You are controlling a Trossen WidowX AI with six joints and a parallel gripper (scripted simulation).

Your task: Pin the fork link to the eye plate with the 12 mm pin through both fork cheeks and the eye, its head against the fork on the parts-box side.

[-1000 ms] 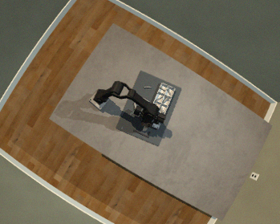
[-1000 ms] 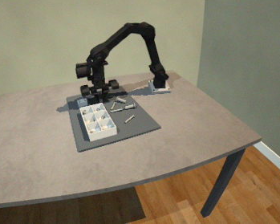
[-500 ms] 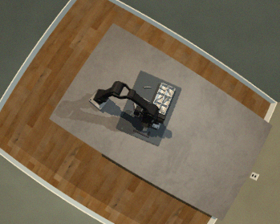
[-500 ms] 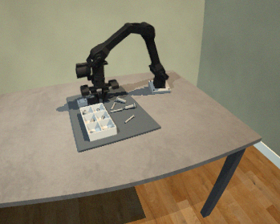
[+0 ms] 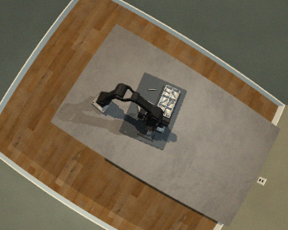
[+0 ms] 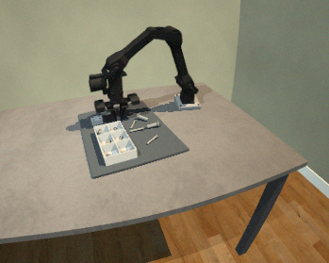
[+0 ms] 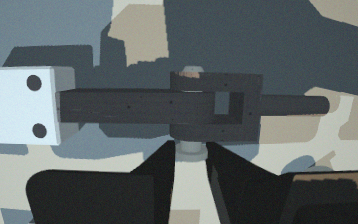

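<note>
My hand is 2 cm short of the eye plate, 2 cm to the left of it and 3 cm above it. Also, from my hand: dark bar: 8 cm ahead, 10 cm to the right, 4 cm below; pale block: 10 cm ahead, 2 cm below; dark mat: 2 cm behind, 7 cm to the left, 5 cm below.
</note>
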